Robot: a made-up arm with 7 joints.
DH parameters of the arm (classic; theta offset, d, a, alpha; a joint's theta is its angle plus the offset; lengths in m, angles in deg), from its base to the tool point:
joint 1: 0 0.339 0 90
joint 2: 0 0.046 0 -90
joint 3: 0 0.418 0.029 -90
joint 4: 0 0.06 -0.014 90
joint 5: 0 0.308 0 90
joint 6: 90 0.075 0.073 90
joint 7: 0 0.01 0 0
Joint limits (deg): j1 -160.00..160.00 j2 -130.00..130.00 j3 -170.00..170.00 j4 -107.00..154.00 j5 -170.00..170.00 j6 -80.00..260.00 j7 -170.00..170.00
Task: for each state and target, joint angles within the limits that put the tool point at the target. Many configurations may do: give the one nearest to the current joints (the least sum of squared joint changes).
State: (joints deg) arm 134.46 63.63 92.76 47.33 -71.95 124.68 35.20
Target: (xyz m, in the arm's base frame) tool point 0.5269 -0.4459 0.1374
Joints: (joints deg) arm 144.53 96.02 100.34 38.65 -74.89 116.71 35.20
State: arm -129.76 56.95 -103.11 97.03 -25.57 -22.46 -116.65
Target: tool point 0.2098 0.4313 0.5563
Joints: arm -160.00 20.32 -126.36 105.01 -24.32 -35.10 -116.65
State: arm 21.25 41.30 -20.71 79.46 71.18 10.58 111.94
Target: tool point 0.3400 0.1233 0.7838
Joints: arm 33.28 8.53 -10.56 85.87 73.87 7.93 111.94
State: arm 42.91 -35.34 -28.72 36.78 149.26 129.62 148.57
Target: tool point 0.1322 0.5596 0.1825
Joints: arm 77.55 -74.22 -11.55 54.90 152.92 129.31 148.57
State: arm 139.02 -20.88 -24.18 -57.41 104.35 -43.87 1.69
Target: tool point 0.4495 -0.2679 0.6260
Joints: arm 160.00 28.10 -1.79 -84.28 106.91 -39.98 1.69
